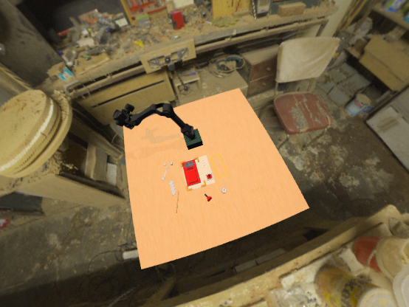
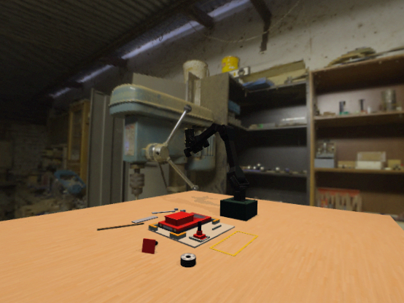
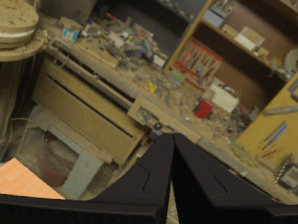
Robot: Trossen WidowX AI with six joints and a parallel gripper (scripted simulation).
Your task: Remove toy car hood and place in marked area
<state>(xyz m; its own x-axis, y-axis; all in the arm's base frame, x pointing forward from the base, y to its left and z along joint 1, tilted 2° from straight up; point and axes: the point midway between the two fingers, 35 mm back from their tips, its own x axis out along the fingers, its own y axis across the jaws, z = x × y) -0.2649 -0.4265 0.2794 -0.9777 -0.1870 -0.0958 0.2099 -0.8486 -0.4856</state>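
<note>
My gripper tip is 620 mm short of the hood, 310 mm to the right of it and 300 mm above it. From my gripper tip the other things lie so: thin rod (760 mm ahead, 140 mm to the left, 340 mm below); then black wheel (820 mm ahead, 500 mm to the left, 330 mm below).
</note>
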